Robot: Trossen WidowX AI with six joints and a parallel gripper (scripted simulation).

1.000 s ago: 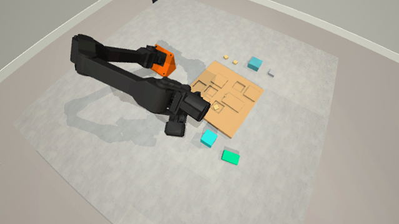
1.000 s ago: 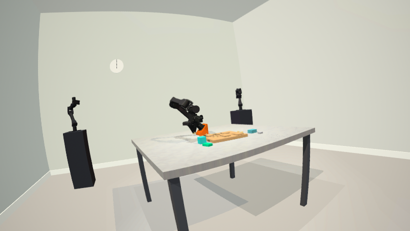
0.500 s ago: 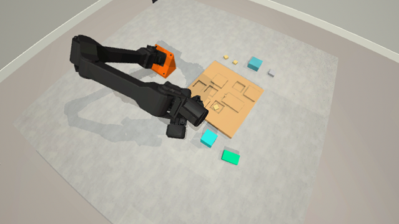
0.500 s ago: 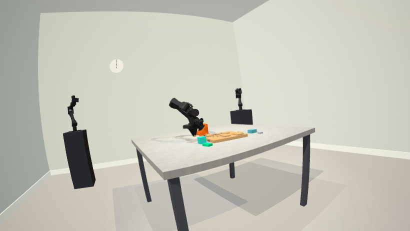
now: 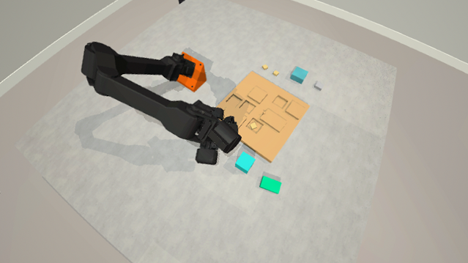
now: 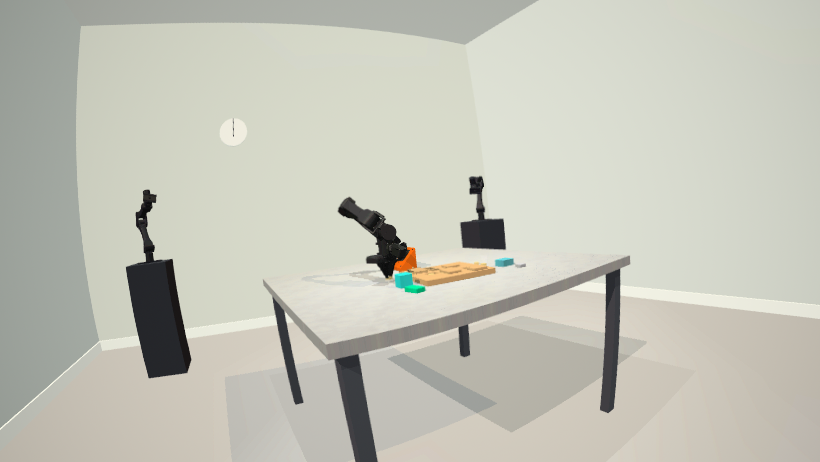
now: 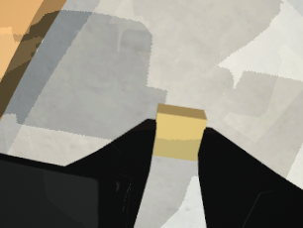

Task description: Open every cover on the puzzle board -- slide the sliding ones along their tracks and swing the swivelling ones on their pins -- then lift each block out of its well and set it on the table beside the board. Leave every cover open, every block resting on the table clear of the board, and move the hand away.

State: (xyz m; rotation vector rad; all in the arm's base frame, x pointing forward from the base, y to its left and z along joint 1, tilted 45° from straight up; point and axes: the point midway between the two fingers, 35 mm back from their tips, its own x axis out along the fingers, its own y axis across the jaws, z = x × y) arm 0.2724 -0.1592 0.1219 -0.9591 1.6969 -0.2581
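Right now the cyan block is 130 mm ahead of my gripper tip and 10 mm above it. Round my gripper tip: green block (240 mm ahead, 10 mm to the right, 10 mm below); small grey block (230 mm ahead, 490 mm to the left, 10 mm below).
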